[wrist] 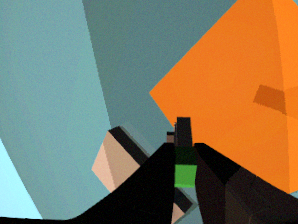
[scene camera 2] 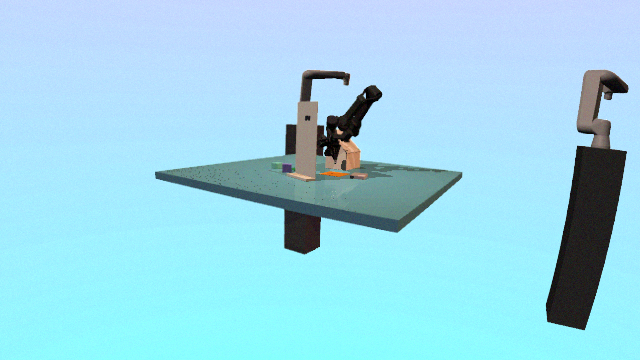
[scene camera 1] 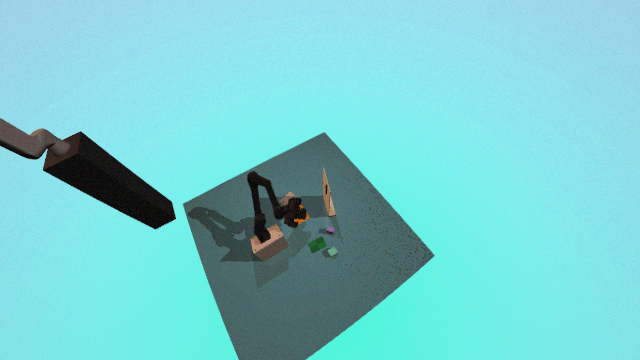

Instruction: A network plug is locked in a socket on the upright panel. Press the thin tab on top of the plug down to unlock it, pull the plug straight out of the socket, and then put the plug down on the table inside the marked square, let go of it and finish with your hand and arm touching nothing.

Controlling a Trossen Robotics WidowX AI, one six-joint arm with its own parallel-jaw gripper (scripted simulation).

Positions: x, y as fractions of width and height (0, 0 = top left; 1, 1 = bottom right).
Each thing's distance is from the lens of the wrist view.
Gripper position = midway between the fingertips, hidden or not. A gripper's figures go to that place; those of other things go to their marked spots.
my gripper (wrist: 0.62, 0.68): 0.10 m
network plug (wrist: 0.63, 0.73): 0.09 m
orange marked square (wrist: 0.77, 0.38): 0.16 m
The marked spots on the network plug and the orange marked square are 0.09 m apart.
